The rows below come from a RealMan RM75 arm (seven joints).
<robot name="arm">
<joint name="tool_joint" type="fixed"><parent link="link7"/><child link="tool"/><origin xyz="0 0 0"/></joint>
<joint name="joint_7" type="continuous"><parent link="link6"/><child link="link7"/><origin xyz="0 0 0.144"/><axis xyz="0 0 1"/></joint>
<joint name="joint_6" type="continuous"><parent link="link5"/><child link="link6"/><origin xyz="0 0 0"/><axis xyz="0 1 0"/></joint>
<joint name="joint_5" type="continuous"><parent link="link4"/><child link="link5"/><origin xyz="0 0 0.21"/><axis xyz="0 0 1"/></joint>
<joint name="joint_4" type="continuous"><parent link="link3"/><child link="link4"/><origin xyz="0 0 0"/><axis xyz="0 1 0"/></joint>
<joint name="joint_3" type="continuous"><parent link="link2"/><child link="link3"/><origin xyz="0 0 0.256"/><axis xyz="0 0 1"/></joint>
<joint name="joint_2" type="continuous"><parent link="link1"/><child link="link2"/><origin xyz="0 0 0"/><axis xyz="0 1 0"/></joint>
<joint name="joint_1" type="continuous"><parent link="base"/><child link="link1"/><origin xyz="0 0 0.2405"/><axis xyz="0 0 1"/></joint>
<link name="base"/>
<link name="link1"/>
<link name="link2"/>
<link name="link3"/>
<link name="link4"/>
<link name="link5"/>
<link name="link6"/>
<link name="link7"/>
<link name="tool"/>
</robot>
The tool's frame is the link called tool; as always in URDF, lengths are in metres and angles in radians. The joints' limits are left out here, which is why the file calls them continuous.
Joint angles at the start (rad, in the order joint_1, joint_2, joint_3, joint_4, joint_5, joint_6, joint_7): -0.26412, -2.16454, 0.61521, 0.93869, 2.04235, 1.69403, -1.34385
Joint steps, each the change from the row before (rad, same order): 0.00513, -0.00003, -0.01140, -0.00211, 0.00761, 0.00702, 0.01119; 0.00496, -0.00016, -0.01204, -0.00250, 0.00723, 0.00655, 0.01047; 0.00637, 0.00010, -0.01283, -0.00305, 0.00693, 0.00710, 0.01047; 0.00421, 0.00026, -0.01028, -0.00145, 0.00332, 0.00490, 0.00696; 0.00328, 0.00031, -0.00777, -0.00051, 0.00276, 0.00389, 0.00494; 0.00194, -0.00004, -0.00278, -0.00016, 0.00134, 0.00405, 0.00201; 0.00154, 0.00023, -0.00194, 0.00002, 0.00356, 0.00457, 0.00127; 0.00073, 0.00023, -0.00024, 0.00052, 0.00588, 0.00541, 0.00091; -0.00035, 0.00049, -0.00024, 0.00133, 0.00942, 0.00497, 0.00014
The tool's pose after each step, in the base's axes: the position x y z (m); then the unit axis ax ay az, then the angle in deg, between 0 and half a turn. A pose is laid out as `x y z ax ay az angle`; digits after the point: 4 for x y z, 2 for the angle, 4 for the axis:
-0.3073 0.2569 0.0231 -0.9456 -0.2316 -0.2283 159.08
-0.3098 0.2539 0.0236 -0.9456 -0.2323 -0.2278 158.90
-0.3127 0.2504 0.0242 -0.9453 -0.2339 -0.2276 158.70
-0.3147 0.2482 0.0251 -0.9449 -0.2349 -0.2281 158.43
-0.3162 0.2465 0.0259 -0.9447 -0.2356 -0.2282 158.23
-0.3166 0.2454 0.0261 -0.9445 -0.2358 -0.2287 158.28
-0.3171 0.2442 0.0261 -0.9446 -0.2360 -0.2282 158.47
-0.3173 0.2430 0.0258 -0.9450 -0.2357 -0.2266 158.85
-0.3176 0.2420 0.0255 -0.9459 -0.2355 -0.2234 159.31

